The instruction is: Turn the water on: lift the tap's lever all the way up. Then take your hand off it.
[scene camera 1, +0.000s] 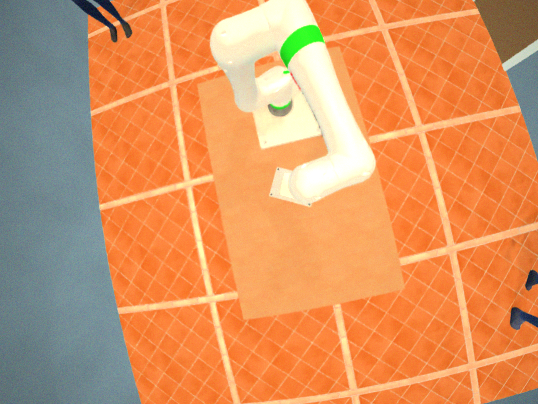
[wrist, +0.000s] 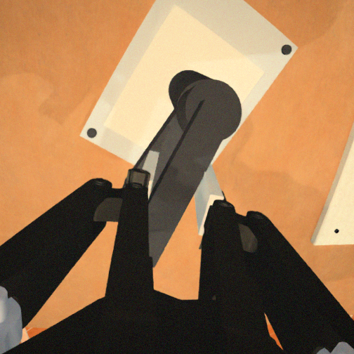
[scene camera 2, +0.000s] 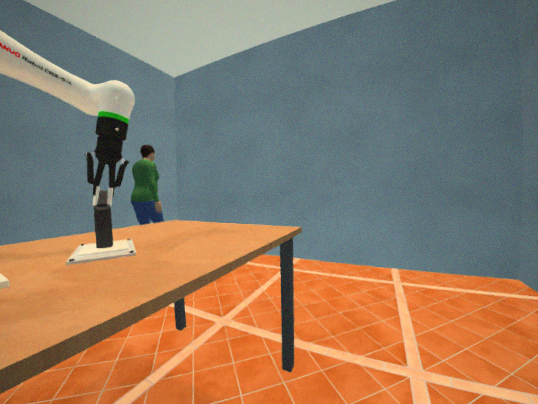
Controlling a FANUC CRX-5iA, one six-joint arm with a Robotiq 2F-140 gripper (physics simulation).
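Pixels of known places: gripper, fingertip midpoint: [scene camera 2: 101,205]; arm's base, link origin: [scene camera 1: 280,105].
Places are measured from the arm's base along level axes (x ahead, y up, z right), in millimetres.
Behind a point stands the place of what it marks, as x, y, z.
Observation:
The tap's dark round body [scene camera 2: 103,227] @(472, 65, 68) [wrist: 181,84] stands upright on a pale base plate [scene camera 1: 281,181] @(437, -7, 104) [scene camera 2: 122,247] [wrist: 125,90]. Its flat dark lever [scene camera 2: 103,196] @(509, 163, 2) [wrist: 187,150] slants upward from the top of the body, between the finger pads; its exact angle is hard to tell. My gripper [scene camera 2: 103,198] @(505, 131, -2) [wrist: 176,172] points down over the tap, fingers close together, one pale pad on each side of the lever. It is shut on the lever. In scene camera 1 the arm hides the gripper and the tap, and part of the plate shows.
The wooden table [scene camera 1: 310,250] @(845, -15, 43) [scene camera 2: 225,240] @(768, -15, 323) carries the tap and the robot's pale mounting plate [scene camera 1: 290,137] @(207, -1, -7) [wrist: 340,200]. The arm [scene camera 1: 330,105] @(382, 584, -52) [scene camera 2: 47,70] @(367, 541, -17) reaches over from the mounting plate. A person in green [scene camera 2: 145,182] stands beyond the table. Legs [scene camera 1: 524,316] show at the right in scene camera 1.

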